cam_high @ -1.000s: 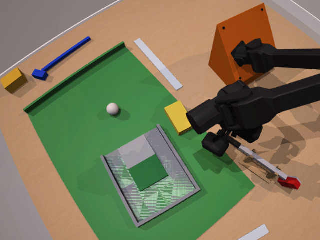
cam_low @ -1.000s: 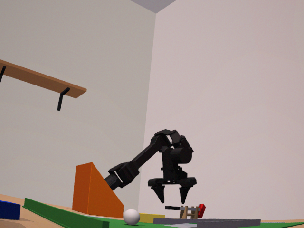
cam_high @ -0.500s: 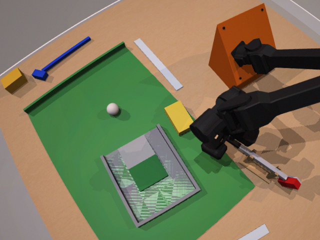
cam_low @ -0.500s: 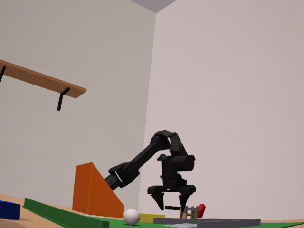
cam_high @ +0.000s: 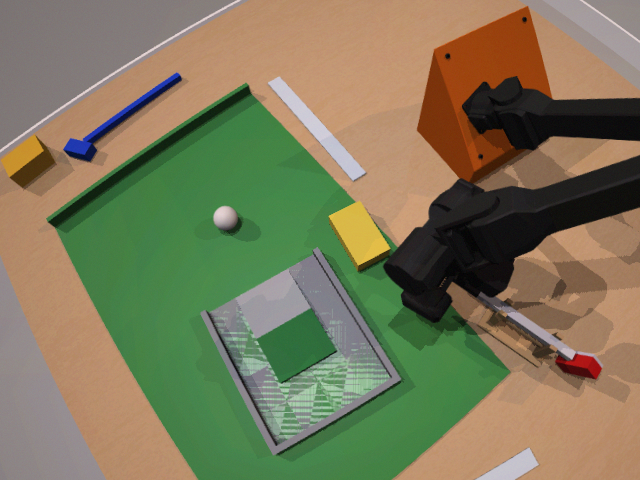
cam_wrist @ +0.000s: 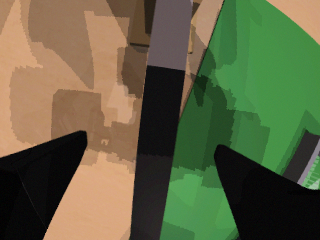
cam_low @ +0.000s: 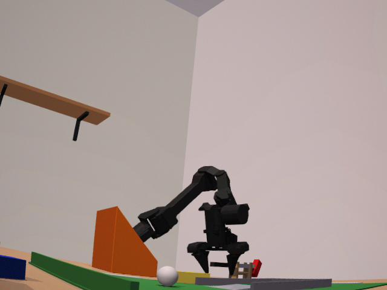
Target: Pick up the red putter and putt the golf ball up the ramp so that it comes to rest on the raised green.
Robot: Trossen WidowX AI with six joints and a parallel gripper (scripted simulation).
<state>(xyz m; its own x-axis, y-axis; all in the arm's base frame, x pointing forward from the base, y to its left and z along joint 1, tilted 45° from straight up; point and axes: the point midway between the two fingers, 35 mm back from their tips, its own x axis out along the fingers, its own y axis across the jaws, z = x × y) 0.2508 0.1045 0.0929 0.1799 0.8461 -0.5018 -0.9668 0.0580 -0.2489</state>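
Now: gripper tip 11 cm to the right of the red putter, 3 cm below it and 2 cm past it. The rest, counted from my gripper tip: white golf ball 36 cm to the right, 18 cm ahead; then dark green wall 59 cm to the right, 19 cm ahead, 1 cm below; then green mat 23 cm to the right, 23 cm ahead, 3 cm below.
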